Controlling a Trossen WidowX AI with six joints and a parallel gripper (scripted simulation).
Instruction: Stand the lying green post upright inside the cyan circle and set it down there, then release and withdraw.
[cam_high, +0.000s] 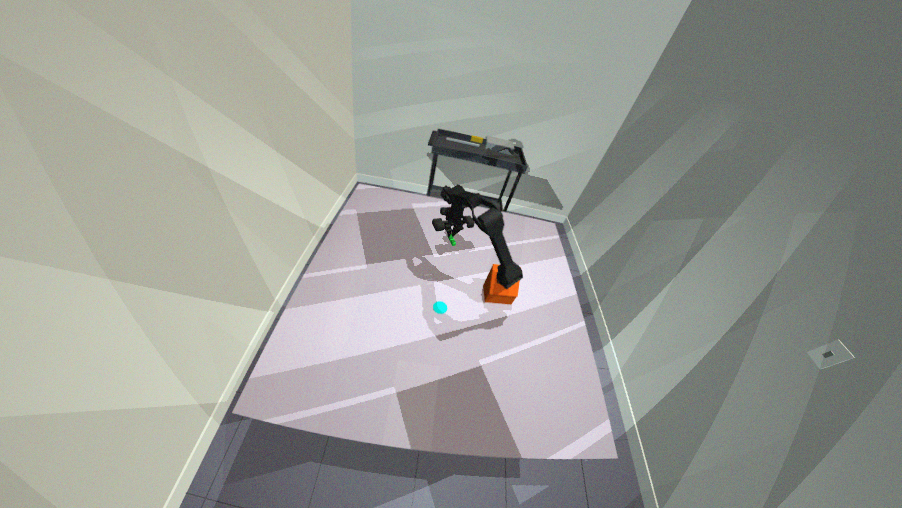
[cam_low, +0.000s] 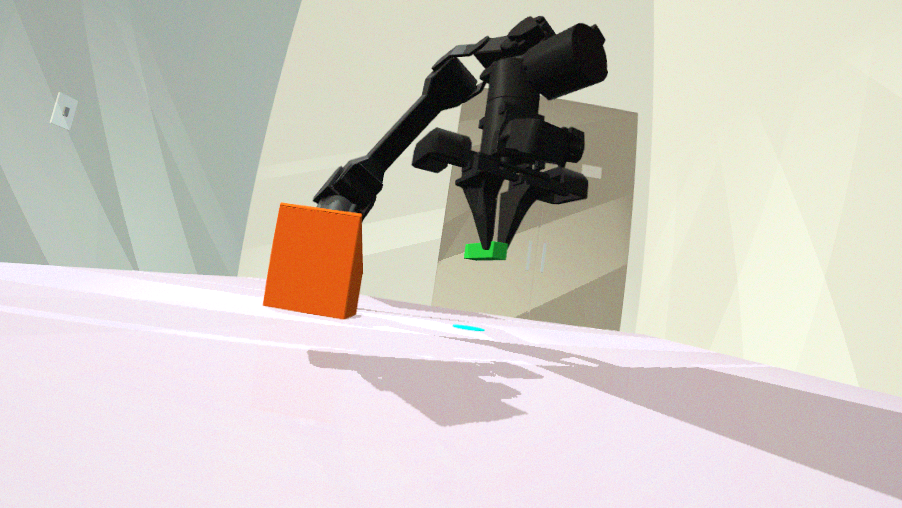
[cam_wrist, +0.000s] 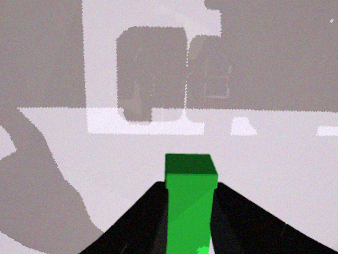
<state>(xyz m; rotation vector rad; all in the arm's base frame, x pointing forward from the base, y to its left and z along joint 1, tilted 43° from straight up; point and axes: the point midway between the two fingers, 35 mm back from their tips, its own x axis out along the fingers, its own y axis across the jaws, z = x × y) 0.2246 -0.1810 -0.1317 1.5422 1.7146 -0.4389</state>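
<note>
Right now my gripper tip is 320 mm to the right of the cyan circle, 110 mm above it and 30 mm short of it. Round my gripper tip: green post (20 mm to the left, 10 mm behind).
</note>
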